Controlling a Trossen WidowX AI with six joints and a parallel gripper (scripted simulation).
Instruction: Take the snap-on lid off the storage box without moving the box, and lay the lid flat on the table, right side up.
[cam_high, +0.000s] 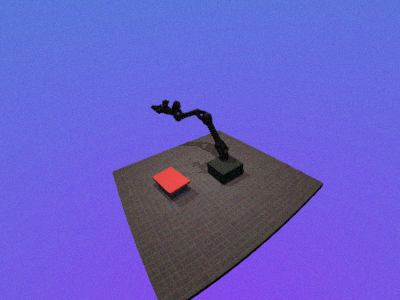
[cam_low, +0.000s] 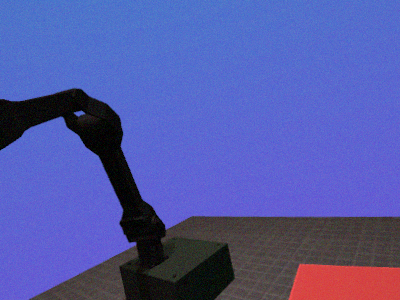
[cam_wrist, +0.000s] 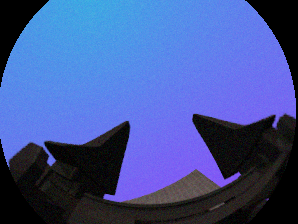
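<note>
Right now my gripper tip is 45 cm above the red lid, 38 cm to the right of it and 9 cm short of it. From my gripper tip the other things lie so: storage box 50 cm below, 38 cm to the left, 9 cm ahead.
</note>
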